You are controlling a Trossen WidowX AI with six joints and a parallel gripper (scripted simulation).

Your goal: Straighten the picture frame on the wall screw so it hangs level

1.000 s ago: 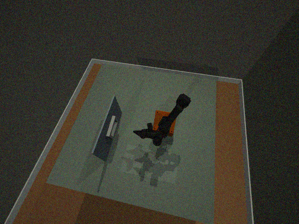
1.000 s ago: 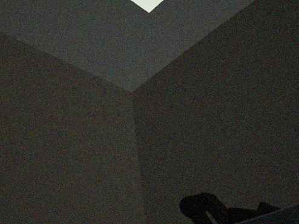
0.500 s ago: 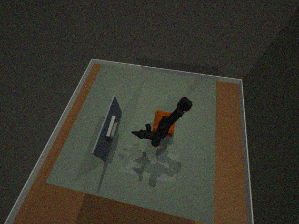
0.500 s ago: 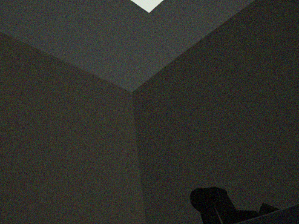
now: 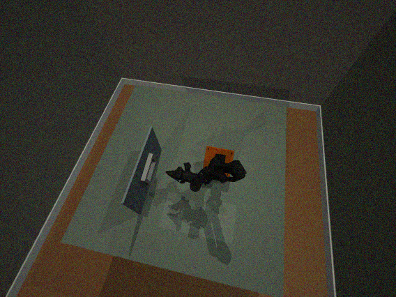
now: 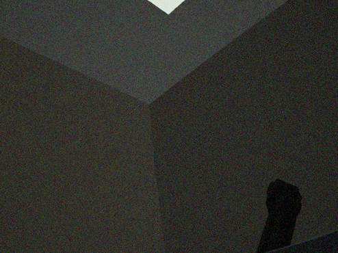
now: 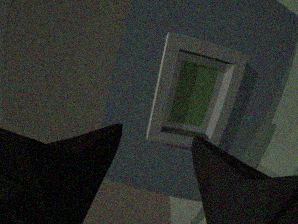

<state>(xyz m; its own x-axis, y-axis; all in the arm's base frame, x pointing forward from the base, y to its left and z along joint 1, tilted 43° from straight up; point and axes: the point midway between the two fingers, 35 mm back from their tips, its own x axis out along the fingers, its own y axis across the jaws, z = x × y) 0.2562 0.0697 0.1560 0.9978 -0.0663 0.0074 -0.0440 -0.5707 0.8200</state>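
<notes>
My gripper tip is now 130 mm short of the picture frame, 30 mm to the left of it and 60 mm above it. Round my gripper tip: wall panel: 150 mm ahead, 10 mm to the right, 70 mm below.
</notes>
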